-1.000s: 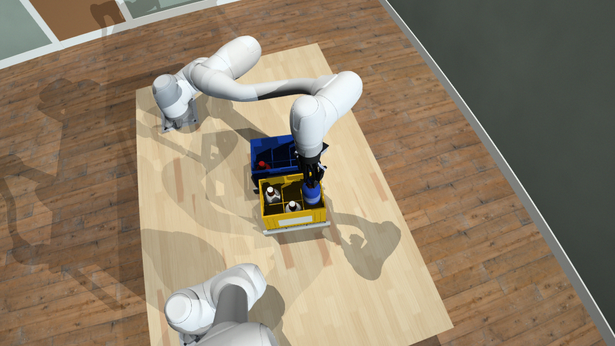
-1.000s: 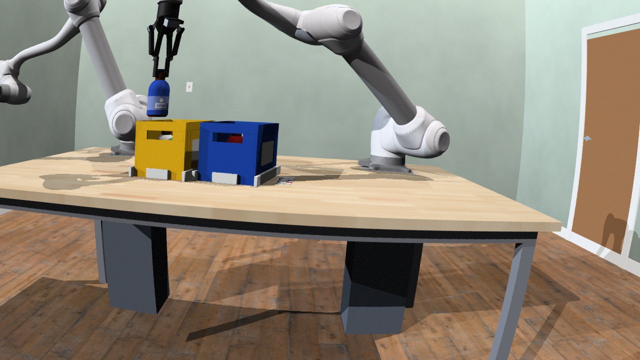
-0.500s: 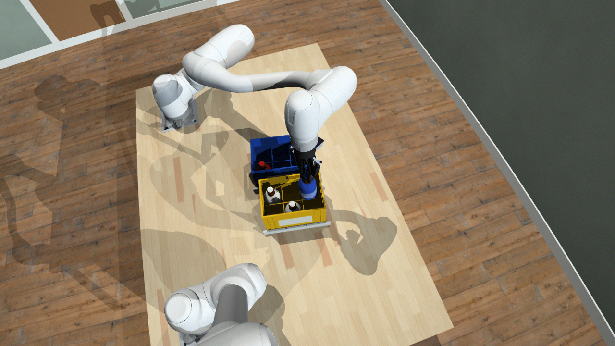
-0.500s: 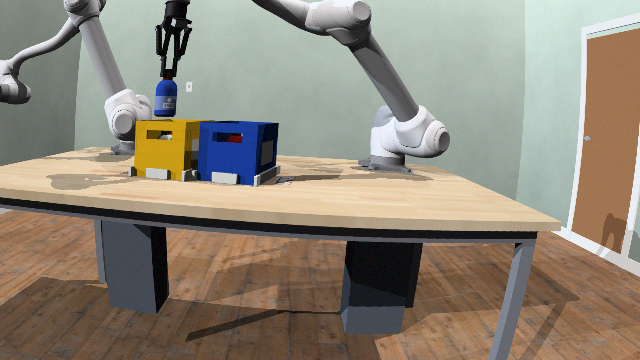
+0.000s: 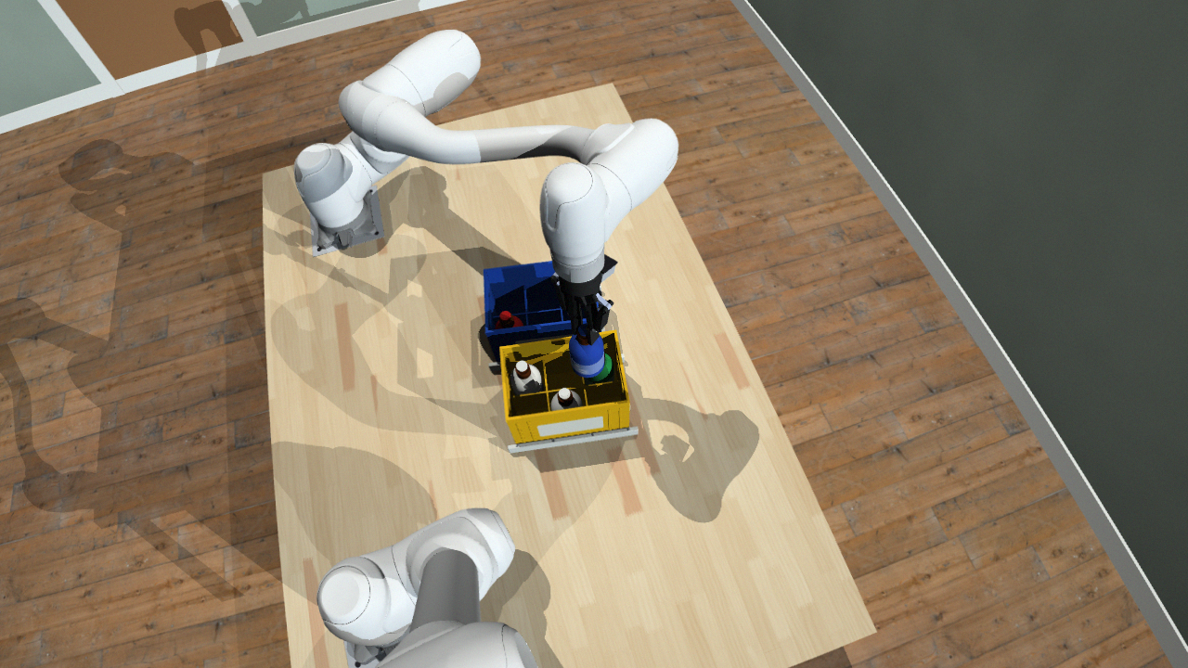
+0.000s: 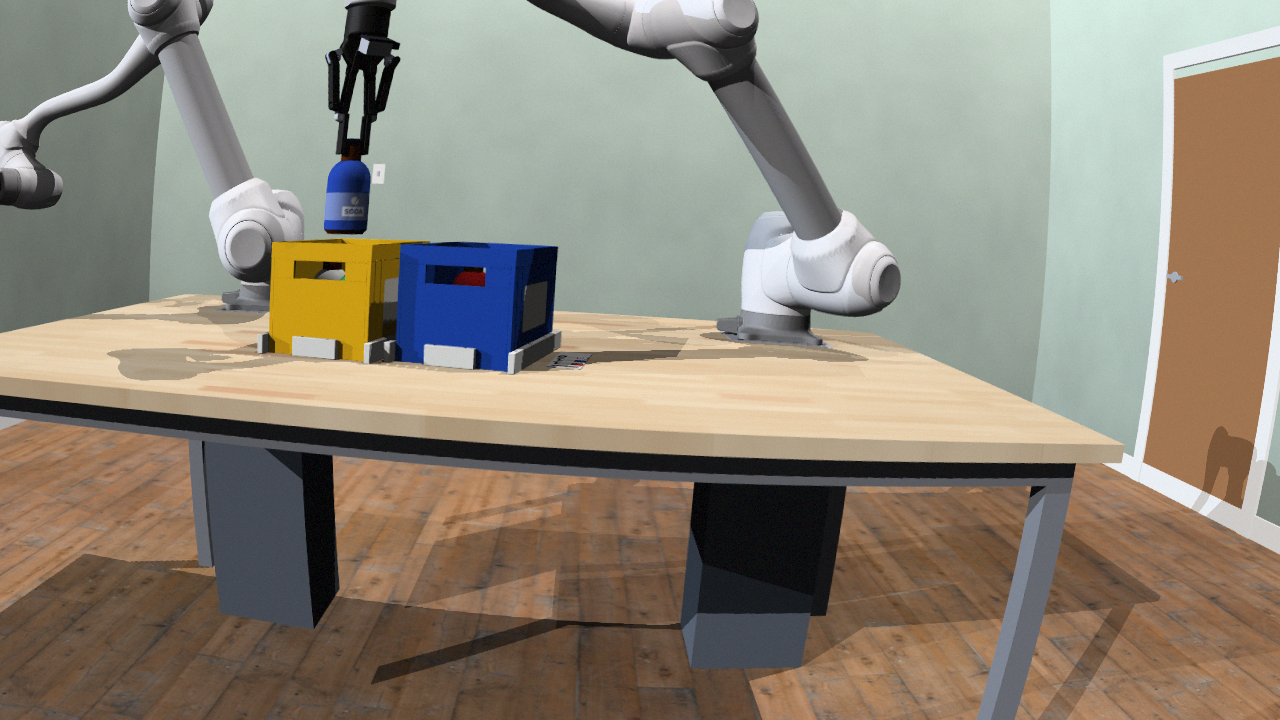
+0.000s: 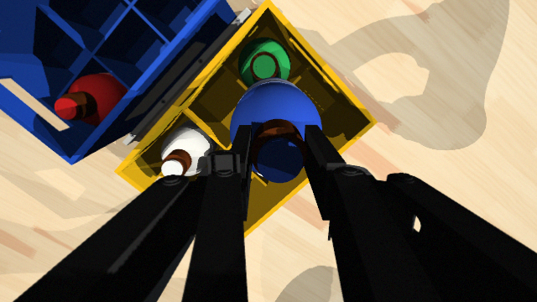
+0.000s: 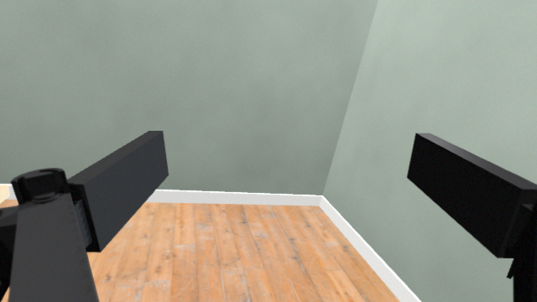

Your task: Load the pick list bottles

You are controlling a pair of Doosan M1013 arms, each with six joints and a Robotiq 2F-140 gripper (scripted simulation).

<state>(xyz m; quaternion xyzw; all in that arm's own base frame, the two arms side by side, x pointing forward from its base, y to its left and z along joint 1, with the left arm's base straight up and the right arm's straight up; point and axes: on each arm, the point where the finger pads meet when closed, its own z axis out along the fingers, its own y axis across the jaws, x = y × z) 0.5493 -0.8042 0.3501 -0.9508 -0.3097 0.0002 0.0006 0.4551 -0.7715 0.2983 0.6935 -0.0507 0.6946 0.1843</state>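
Note:
Right now the blue bottle is 80 mm below my left hand. From my left hand the other things lie so: green bottle: 30 mm ahead, 30 mm to the left, 260 mm below; yellow crate: 60 mm behind, 270 mm below; blue crate: 60 mm behind, 220 mm to the left, 270 mm below.

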